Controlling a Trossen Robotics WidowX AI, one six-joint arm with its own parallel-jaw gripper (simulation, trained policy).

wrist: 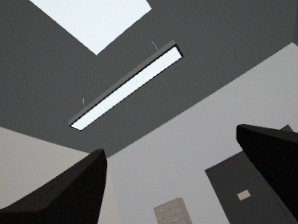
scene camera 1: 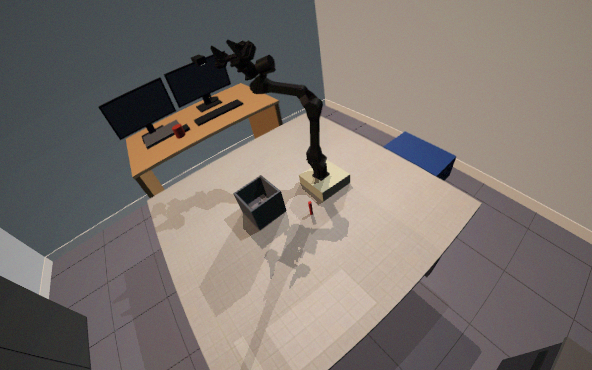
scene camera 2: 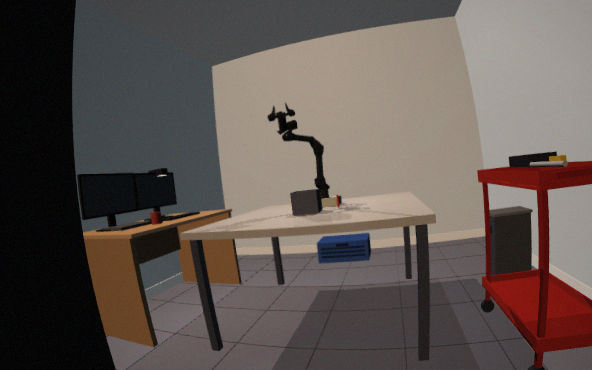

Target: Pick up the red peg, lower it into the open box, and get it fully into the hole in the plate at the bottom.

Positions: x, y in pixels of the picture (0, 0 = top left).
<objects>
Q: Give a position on a dark box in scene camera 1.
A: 266, 212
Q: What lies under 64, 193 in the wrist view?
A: My gripper.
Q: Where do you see a dark box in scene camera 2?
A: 304, 202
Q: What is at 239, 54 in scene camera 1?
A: My gripper.
</objects>
